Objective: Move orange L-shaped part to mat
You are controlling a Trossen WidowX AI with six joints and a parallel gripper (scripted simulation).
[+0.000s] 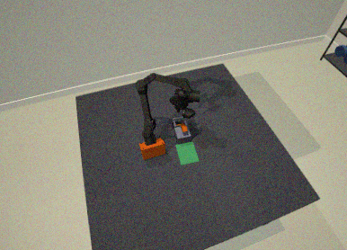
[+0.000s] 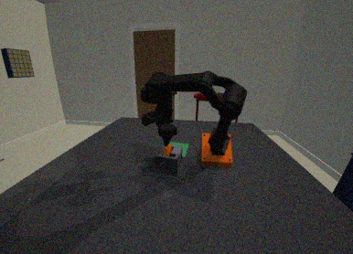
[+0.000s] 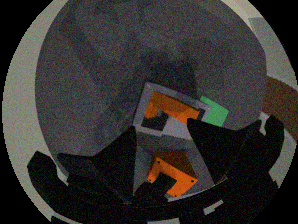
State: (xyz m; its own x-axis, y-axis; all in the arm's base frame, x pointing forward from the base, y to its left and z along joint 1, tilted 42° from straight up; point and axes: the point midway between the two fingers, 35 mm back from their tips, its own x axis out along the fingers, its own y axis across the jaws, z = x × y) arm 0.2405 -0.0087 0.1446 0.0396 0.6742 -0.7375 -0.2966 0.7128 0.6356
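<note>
Now: gripper tip 1 cm past the orange L-shaped part, 2 cm to the left of it and 10 cm above it. Also, from my gripper tip: grey tray 2 cm behind, 5 cm to the right, 16 cm below; then green mat 4 cm behind, 20 cm to the right, 16 cm below.
</note>
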